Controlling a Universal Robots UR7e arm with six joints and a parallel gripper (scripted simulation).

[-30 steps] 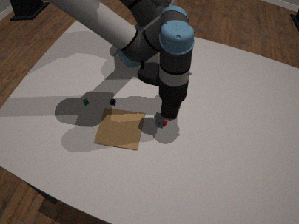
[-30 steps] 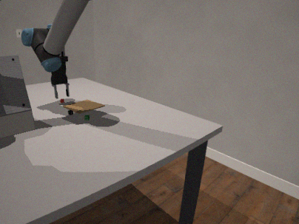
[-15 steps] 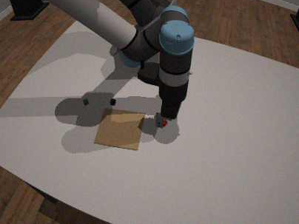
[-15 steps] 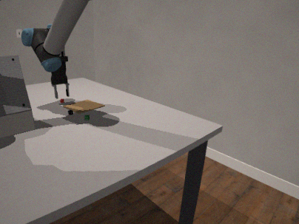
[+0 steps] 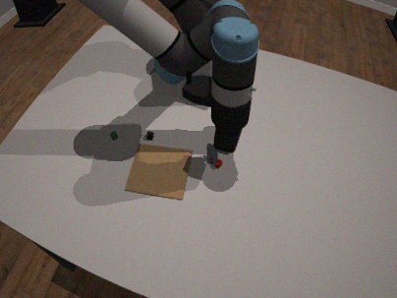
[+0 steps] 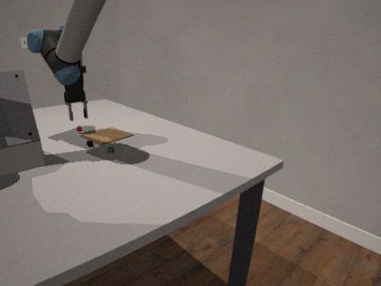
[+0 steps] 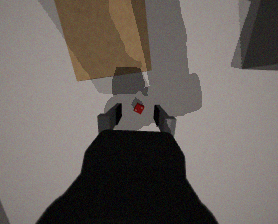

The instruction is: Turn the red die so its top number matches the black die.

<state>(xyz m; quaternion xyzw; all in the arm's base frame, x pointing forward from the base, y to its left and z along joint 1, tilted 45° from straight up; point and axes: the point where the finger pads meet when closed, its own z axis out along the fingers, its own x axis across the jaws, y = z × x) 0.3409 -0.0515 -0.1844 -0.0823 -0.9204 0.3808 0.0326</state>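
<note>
My hand is 6 cm above the red die and 1 cm to the right of it. The rest, counted from my hand: green die: 28 cm to the right, 6 cm below, 3 cm behind; then black die: 18 cm to the right, 6 cm below, 5 cm behind; then tan mat: 13 cm to the right, 6 cm below, 4 cm ahead.
</note>
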